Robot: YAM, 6 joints.
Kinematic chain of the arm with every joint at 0, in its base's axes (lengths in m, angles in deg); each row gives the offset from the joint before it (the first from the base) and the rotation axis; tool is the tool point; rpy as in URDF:
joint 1: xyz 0 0 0.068 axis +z
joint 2: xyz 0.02 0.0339 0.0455 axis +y
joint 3: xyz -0.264 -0.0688 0 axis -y
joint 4: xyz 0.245 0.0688 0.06 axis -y
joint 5: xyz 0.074 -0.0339 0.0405 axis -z
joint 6: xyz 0.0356 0 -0.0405 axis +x
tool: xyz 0 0 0 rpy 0 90 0
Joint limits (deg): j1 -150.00..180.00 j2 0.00..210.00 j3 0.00..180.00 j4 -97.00..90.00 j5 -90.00..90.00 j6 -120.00..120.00
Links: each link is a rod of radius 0.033 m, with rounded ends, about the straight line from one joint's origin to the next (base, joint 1, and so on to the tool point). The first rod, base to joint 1, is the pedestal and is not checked.
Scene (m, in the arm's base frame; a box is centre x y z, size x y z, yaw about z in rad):
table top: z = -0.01
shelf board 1: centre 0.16 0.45 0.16 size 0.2 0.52 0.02 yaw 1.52
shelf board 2: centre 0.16 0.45 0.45 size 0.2 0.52 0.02 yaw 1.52
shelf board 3: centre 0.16 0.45 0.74 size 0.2 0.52 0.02 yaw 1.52
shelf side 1: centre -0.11 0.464 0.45 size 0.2 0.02 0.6 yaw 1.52
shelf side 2: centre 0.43 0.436 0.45 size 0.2 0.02 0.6 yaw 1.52
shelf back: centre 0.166 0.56 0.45 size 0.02 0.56 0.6 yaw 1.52
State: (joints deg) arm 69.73 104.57 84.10 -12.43 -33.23 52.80
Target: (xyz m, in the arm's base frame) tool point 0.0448 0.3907 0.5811
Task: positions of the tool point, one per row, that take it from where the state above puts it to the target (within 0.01 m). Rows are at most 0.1 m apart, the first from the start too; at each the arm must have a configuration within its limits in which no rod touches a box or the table.
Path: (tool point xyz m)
1: 0.1329 0.3471 0.2919
2: 0.1297 0.2899 0.2919
3: 0.1200 0.2350 0.2832
4: 0.1119 0.2672 0.3575
5: 0.0930 0.2841 0.4347
6: 0.0670 0.2832 0.5107
7: 0.0383 0.2636 0.5811
8: 0.0435 0.3283 0.5896
9: 0.0448 0.3907 0.5811

